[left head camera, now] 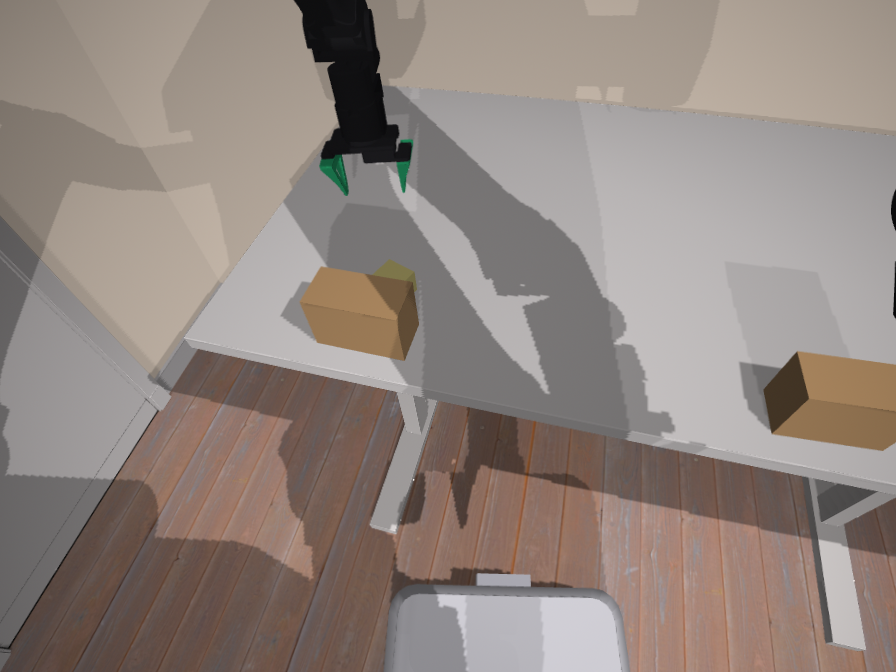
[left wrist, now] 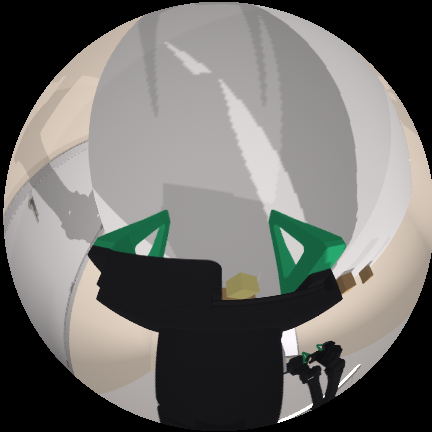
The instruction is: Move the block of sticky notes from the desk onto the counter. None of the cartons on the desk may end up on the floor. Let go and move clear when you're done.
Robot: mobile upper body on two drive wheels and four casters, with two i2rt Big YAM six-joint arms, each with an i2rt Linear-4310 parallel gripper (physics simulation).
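Observation:
The yellow block of sticky notes point(left head camera: 397, 269) point(left wrist: 242, 285) is on the desk point(left head camera: 673, 217) point(left wrist: 195, 150), partly hidden behind a brown carton point(left head camera: 354, 318) in the head view. Another brown carton point(left head camera: 839, 405) is near the desk's front edge at the right. My left gripper point(left head camera: 375, 192) point(left wrist: 218, 214) is open, with nothing between its green fingers, above the desk and farther back than the sticky notes. My right gripper point(left wrist: 309, 348) shows very small in the left wrist view, its green fingers apart, away from the notes. I cannot identify the counter in these views.
Two brown boxes point(left wrist: 346, 282) point(left wrist: 366, 273) show small at the right of the left wrist view. A wall point(left head camera: 506, 43) runs behind the desk. A grey-white panel point(left head camera: 57, 405) stands at the left. Desk legs point(left head camera: 396, 477) point(left head camera: 839, 578) stand on the wooden floor.

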